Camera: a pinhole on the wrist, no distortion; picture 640 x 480 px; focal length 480.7 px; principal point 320.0 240.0 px. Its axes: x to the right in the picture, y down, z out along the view. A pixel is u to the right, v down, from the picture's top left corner.
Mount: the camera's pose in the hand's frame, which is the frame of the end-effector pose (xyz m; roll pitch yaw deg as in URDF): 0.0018 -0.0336 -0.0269 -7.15 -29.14 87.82
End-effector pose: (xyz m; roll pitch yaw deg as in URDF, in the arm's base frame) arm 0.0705 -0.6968 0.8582 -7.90 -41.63 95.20
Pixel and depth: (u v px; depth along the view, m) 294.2 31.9 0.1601
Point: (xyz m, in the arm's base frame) 0.1822 -0.7387 0.9876
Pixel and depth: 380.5 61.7 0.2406
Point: 0.1810 -0.7923 1.0619
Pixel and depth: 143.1 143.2 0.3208
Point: 0.3487 -0.8192 1.0478
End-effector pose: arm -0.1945 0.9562 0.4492 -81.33 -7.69 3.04
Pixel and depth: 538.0 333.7 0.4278
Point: -0.3671 1.3628 0.5546
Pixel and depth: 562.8 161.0 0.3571
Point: -0.2137 1.3202 0.5591
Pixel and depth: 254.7 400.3 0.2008
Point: -0.3149 1.0529 0.5994
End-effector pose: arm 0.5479 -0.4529 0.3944 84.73 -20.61 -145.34
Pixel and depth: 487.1 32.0 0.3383
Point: 0.2495 -0.2363 0.3598
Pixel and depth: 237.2 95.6 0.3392
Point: 0.2855 -0.3034 0.1949
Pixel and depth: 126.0 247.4 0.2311
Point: 0.4315 -0.3538 0.1822
